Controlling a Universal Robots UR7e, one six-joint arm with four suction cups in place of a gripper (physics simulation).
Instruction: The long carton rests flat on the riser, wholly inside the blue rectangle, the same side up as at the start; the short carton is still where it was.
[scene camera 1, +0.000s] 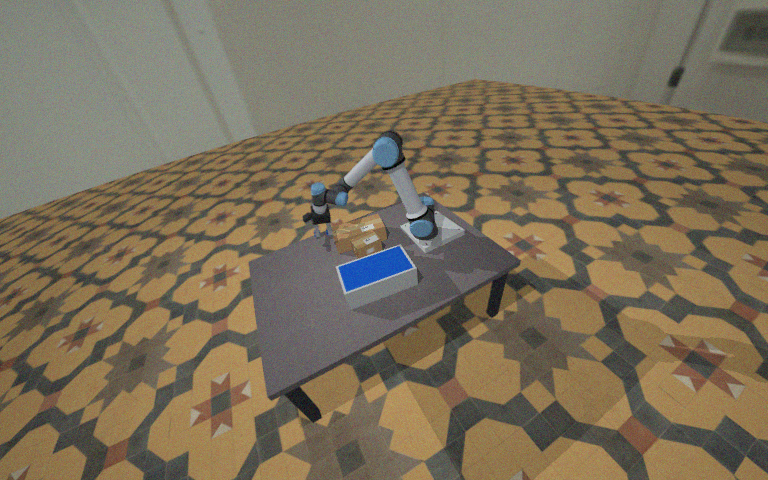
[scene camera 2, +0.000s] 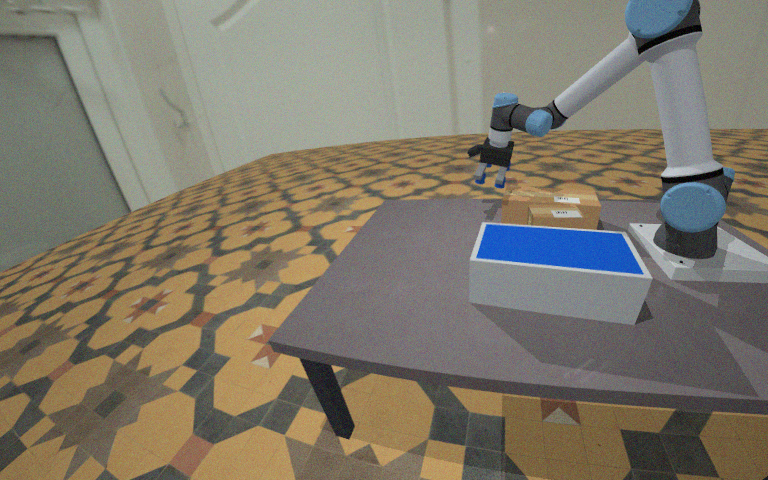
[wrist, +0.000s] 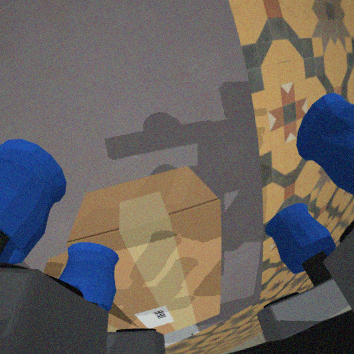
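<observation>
The long carton rests on the table behind the riser, with tape and a white label on it. The short carton stands close in front of it, and a small part of the short carton shows at the lower left in the wrist view. The grey-white riser bears the blue rectangle, and no carton is on it. My gripper is open, its suction cups holding nothing. It hangs above and beyond the long carton's left end.
The arm's white base plate is on the table, to the right of the cartons and riser. The table's far edge runs close behind the cartons, with tiled floor beyond it.
</observation>
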